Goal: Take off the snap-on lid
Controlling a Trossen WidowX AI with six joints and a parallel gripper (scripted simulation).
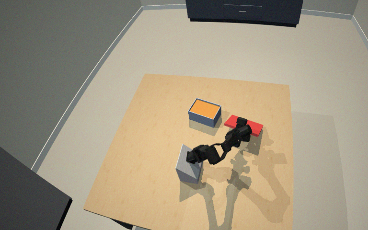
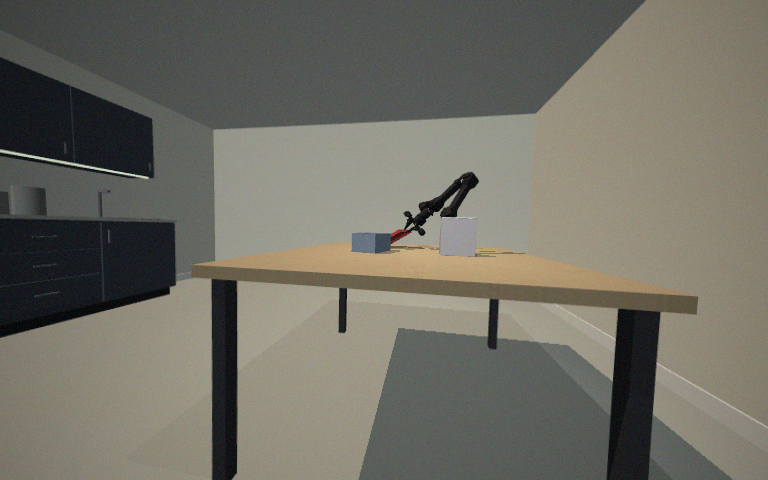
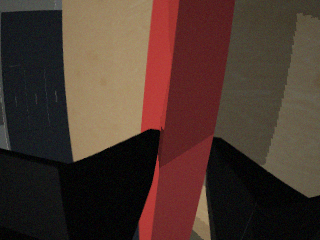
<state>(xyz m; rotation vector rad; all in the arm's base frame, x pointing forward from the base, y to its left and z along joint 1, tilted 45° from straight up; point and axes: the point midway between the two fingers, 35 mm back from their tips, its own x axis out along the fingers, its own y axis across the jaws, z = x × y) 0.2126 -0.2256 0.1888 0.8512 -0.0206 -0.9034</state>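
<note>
The red lid lies 70 mm ahead of my gripper tip, 40 mm below it and 20 mm to the right of it. Also, from my gripper tip: storage box (260 mm to the left, 180 mm ahead, 60 mm below).
</note>
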